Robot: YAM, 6 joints.
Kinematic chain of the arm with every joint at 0, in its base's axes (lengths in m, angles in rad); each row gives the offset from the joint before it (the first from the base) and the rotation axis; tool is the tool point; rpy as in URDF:
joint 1: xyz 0 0 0.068 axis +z
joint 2: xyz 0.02 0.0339 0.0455 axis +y
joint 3: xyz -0.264 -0.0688 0 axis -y
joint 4: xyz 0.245 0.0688 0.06 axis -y
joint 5: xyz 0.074 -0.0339 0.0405 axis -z
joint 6: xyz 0.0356 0 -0.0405 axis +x
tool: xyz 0 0 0 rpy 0 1.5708 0
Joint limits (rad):
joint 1: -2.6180..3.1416
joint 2: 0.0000..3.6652
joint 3: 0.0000..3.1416
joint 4: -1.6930..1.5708
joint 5: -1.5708..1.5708
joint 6: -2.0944..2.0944
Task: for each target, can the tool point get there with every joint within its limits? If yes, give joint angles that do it. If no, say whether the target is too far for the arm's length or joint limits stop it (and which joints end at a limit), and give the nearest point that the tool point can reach.
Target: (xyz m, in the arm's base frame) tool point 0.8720 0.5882 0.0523
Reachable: no: too far | nearest point 0.5345 0.3605 0.0764 | short by 0.408 m
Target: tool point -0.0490 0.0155 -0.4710
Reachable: no: joint limits stop it (at a limit: joint 2) | nearest point -0.0992 0.0314 -0.3502 | short by 0.132 m
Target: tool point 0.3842 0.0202 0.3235
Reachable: yes | joints -0.0217 1.7619 1.1195 1.1887 -0.9291 1.6499
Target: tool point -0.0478 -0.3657 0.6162
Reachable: yes | joints -1.7558 2.0726 2.8305 -0.1462 -0.6073 -1.5872
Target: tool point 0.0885 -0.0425 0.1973
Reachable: yes | joints -0.2734 0.8710 0.5791 -1.3279 0.4978 -0.9360
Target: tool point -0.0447 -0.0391 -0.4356
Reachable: no: joint limits stop it (at a limit: joint 2) | nearest point -0.0746 -0.0653 -0.3480 | short by 0.096 m
